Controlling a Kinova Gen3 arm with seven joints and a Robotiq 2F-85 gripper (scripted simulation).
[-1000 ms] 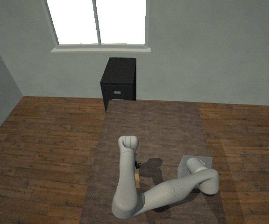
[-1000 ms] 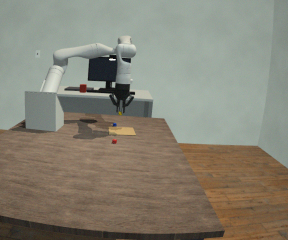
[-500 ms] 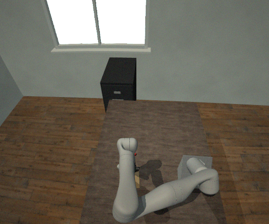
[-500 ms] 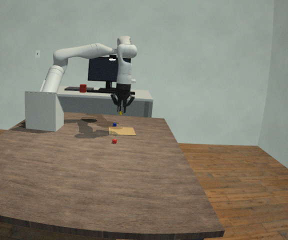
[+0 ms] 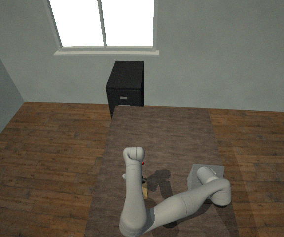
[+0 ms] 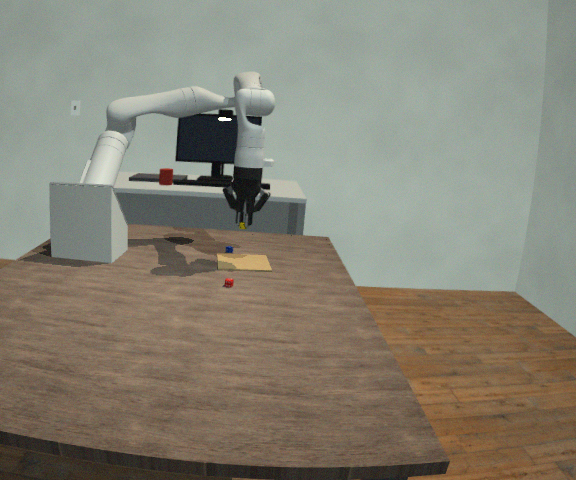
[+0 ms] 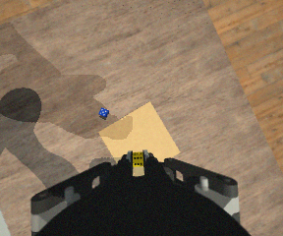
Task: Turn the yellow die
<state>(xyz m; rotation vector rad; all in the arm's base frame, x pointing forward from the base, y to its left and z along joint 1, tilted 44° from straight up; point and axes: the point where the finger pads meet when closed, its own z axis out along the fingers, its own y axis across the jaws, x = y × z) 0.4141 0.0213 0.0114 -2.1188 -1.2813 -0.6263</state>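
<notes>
Right now the yellow die is 2 cm below my hand. Also, from my hand: red die (19 cm to the right, 11 cm below, 3 cm behind); blue die (11 cm below, 10 cm to the left, 3 cm behind); tan mat (12 cm below).
</notes>
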